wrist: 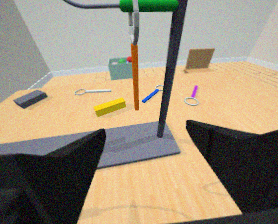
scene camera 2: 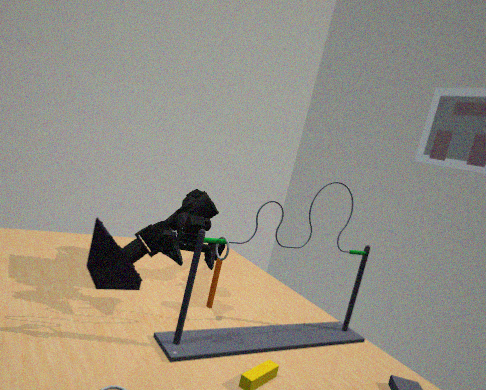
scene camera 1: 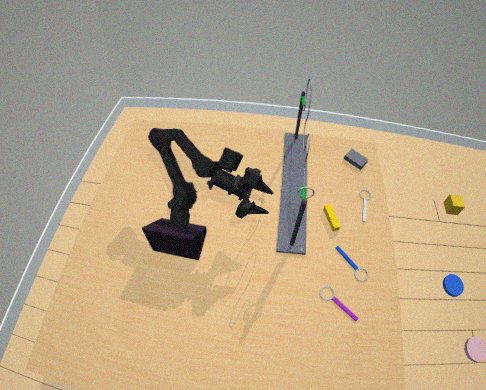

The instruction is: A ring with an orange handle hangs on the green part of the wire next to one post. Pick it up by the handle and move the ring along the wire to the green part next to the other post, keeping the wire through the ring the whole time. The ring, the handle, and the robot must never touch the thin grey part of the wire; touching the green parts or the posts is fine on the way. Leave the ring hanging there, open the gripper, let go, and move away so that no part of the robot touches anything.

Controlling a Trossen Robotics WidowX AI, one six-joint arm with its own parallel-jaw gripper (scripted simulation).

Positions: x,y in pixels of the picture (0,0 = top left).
my gripper: wrist; scene camera 2 197,266; scene camera 1
same spot on my gripper: (wrist: 61,179) = (scene camera 1: 259,184)
